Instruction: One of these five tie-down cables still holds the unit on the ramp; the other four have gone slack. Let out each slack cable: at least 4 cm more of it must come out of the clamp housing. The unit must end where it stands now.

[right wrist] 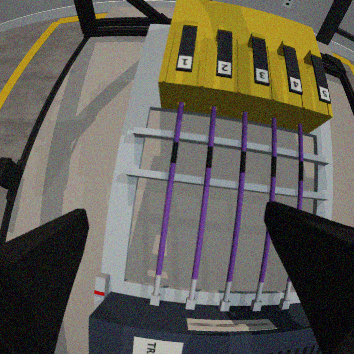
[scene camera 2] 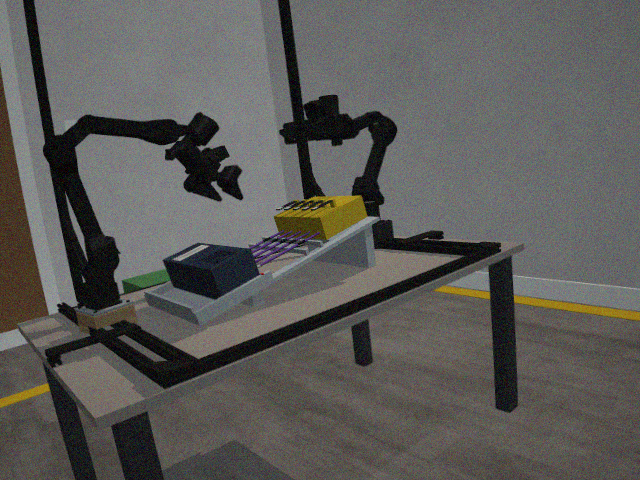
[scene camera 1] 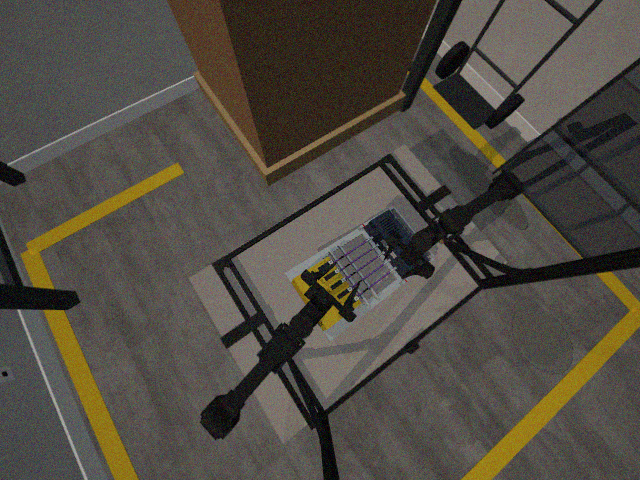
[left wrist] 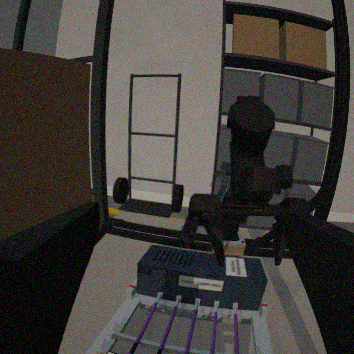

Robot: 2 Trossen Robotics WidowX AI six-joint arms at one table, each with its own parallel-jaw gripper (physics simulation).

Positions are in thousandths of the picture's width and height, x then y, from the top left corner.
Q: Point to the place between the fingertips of my right gripper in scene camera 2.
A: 362, 416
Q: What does my right gripper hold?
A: Nothing.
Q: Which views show my left gripper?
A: Scene camera 2, scene camera 1 and the left wrist view only.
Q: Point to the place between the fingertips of my right gripper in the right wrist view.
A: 501, 612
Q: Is my left gripper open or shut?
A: Open.
